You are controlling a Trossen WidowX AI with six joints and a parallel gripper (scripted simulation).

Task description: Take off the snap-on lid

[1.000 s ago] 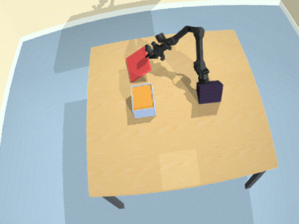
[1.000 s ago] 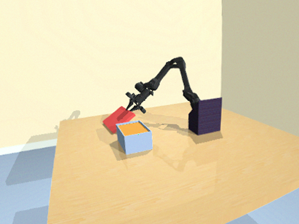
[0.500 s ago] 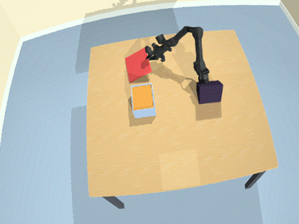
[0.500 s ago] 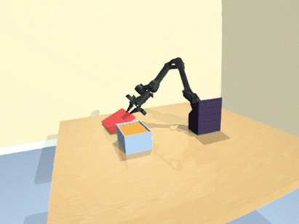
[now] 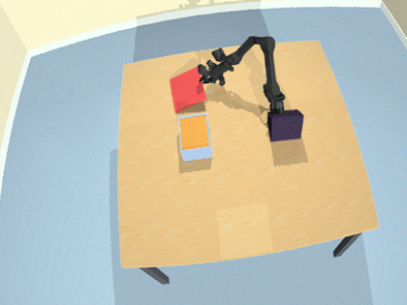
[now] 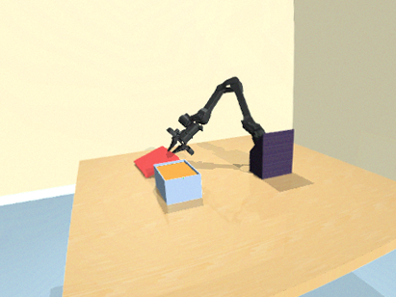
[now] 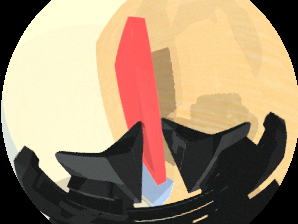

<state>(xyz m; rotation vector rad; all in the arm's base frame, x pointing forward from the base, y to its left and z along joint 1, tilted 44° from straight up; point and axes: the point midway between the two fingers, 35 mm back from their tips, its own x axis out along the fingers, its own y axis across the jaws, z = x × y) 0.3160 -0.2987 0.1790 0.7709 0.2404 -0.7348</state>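
My gripper tip is now 8 cm short of the lid and 2 cm above it. From my gripper tip the other things lie so: blue storage box 8 cm ahead, 34 cm to the left, 1 cm below.
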